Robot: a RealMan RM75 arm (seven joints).
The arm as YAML. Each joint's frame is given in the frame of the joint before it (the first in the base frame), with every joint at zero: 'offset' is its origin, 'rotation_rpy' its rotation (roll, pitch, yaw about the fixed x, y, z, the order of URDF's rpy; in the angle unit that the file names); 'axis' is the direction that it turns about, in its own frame. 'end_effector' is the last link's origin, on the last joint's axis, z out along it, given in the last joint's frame.
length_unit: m
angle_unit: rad
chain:
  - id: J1
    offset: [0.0, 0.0, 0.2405]
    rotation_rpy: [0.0, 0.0, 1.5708]
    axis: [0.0, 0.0, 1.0]
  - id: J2
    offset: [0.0, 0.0, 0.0]
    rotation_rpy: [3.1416, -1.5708, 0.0]
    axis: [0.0, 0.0, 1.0]
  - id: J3
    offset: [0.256, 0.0, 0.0]
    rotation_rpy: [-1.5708, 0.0, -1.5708]
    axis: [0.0, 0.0, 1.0]
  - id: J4
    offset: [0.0, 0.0, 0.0]
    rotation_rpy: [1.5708, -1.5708, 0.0]
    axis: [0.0, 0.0, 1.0]
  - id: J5
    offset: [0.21, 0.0, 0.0]
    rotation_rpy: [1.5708, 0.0, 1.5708]
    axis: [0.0, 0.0, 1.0]
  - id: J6
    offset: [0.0, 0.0, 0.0]
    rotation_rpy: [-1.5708, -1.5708, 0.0]
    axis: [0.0, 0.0, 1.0]
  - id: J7
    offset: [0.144, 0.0, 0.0]
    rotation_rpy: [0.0, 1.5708, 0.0]
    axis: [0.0, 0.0, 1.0]
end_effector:
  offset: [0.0, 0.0, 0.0]
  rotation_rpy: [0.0, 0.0, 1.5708]
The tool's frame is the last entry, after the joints.
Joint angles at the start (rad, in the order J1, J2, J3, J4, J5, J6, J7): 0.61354, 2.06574, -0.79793, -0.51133, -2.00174, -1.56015, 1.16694
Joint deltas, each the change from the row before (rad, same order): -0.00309, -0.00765, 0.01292, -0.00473, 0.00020, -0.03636, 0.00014; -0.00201, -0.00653, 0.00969, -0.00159, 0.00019, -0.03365, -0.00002; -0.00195, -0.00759, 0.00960, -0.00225, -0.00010, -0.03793, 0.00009; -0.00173, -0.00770, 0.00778, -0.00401, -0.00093, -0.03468, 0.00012; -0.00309, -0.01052, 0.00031, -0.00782, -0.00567, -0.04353, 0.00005; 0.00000, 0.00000, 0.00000, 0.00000, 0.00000, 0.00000, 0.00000; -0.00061, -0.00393, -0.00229, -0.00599, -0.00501, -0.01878, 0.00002; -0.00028, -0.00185, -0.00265, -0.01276, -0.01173, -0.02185, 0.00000; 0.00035, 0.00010, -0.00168, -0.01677, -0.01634, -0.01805, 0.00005; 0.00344, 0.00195, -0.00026, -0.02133, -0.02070, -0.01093, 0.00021; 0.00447, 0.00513, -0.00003, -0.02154, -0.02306, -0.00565, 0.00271; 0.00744, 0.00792, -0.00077, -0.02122, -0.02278, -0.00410, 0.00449; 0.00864, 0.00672, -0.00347, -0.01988, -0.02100, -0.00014, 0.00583; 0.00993, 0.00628, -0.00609, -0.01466, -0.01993, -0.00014, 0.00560
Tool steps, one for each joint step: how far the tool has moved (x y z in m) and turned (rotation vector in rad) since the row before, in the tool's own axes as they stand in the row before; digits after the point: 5 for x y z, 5 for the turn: -0.00244, 0.00171, -0.00536, -0.01547, -0.01650, -0.00172; -0.00208, 0.00226, -0.00414, -0.01783, -0.01470, -0.00051; -0.00248, 0.00265, -0.00463, -0.02108, -0.01515, -0.00172; -0.00248, 0.00230, -0.00461, -0.01928, -0.01133, -0.00386; -0.00218, 0.00378, -0.00567, -0.03138, -0.00243, -0.00707; 0.00000, 0.00000, 0.00000, 0.00000, 0.00000, 0.00000; -0.00103, 0.00175, -0.00206, -0.01631, 0.00333, -0.00529; -0.00123, 0.00216, -0.00172, -0.02123, 0.00932, -0.00933; -0.00110, 0.00164, -0.00128, -0.01883, 0.01457, -0.01128; -0.00165, 0.00003, -0.00065, -0.01360, 0.02107, -0.01578; -0.00133, -0.00037, 0.00067, -0.01128, 0.02304, -0.01265; -0.00212, -0.00079, 0.00222, -0.01280, 0.02192, -0.01255; -0.00227, -0.00156, 0.00215, -0.01028, 0.02406, -0.01212; -0.00214, -0.00131, 0.00281, -0.01373, 0.02310, -0.01001
